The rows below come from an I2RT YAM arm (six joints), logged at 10 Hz.
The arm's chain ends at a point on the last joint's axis. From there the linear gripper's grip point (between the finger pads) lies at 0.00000 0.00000 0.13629 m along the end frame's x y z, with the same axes.
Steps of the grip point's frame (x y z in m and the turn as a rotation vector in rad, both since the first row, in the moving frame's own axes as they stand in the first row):
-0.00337, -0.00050, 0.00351, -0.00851, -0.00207, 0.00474
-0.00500, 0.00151, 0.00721, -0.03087, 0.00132, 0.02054
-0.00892, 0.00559, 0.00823, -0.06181, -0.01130, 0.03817
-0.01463, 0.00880, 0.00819, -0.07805, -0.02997, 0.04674
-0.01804, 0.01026, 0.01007, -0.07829, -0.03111, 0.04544
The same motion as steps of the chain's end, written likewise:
-0.00309, -0.00166, 0.00352, -0.00851, -0.00207, 0.00474
-0.00514, -0.00270, 0.00728, -0.03087, 0.00132, 0.02054
-0.00722, -0.00280, 0.00850, -0.06181, -0.01130, 0.03817
-0.01030, -0.00173, 0.00867, -0.07805, -0.02997, 0.04674
-0.01356, -0.00030, 0.01055, -0.07829, -0.03111, 0.04544

